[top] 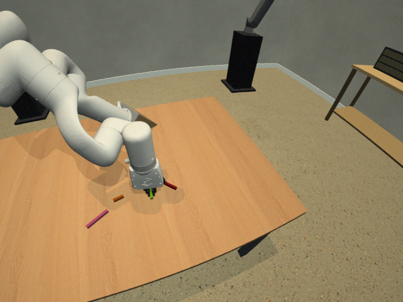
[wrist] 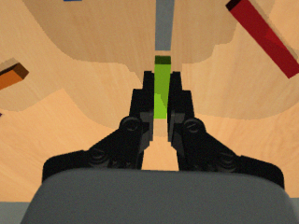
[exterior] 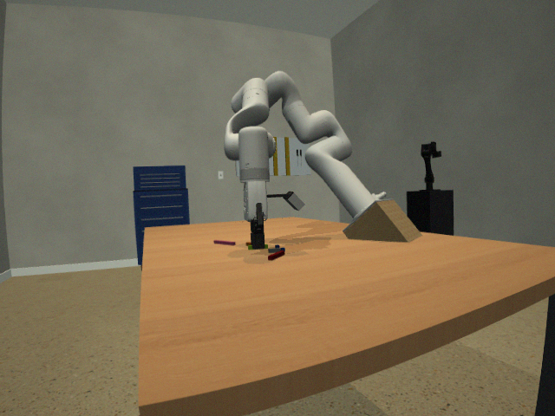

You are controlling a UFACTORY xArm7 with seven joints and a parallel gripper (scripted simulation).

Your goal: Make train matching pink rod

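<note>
Right now my hand is 20 mm above the lime rod. Round my hand: orange rod (130 mm to the right, 30 mm below, 10 mm behind); grey rod (40 mm behind, 30 mm below); red rod (70 mm to the left, 30 mm below, 30 mm behind).
</note>
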